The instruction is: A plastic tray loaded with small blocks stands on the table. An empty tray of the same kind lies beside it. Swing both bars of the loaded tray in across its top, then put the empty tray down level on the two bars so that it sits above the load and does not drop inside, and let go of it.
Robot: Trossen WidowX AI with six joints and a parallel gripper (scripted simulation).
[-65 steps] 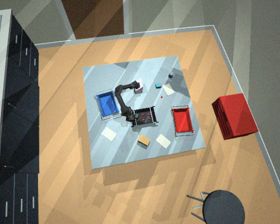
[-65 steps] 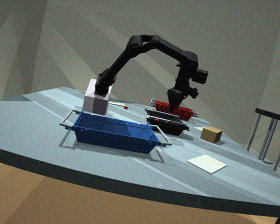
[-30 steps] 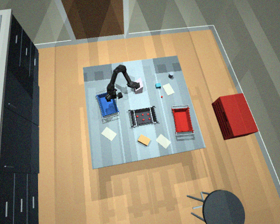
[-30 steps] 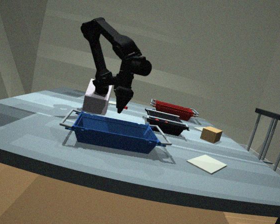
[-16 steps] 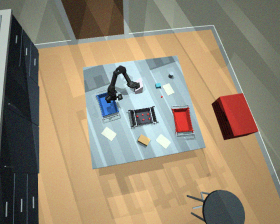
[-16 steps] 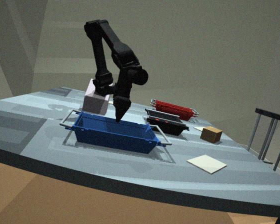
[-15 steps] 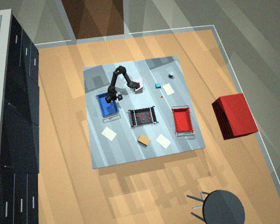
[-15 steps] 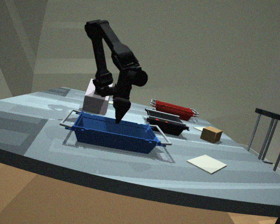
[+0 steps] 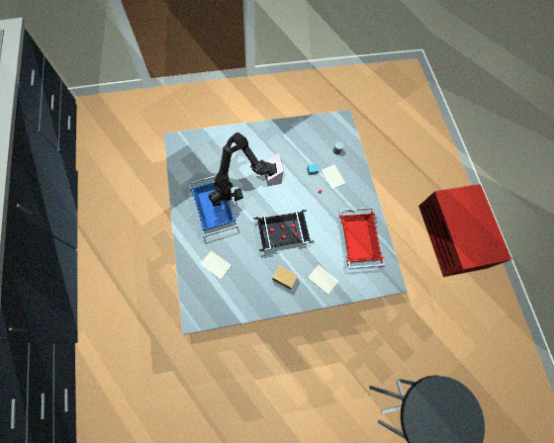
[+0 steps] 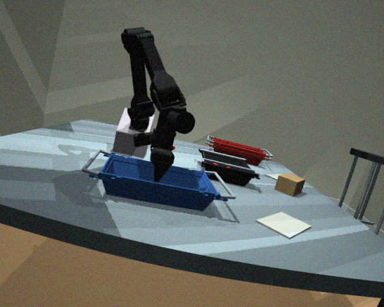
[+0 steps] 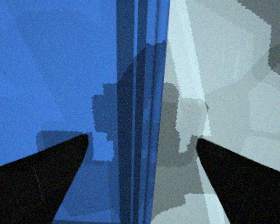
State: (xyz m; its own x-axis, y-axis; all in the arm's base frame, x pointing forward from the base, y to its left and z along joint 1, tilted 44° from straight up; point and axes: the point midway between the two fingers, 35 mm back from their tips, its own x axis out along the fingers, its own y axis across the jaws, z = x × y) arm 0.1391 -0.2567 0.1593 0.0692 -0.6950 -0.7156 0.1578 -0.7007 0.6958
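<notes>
My gripper tip is 2 cm short of the blue tray, 9 cm to the left of it and 3 cm below it. Round my gripper tip: red cube (58 cm to the left, 1 cm below); then cyan block (15 cm behind, 57 cm to the left, 1 cm above); then brown box (51 cm ahead, 27 cm to the left, 2 cm above).
</notes>
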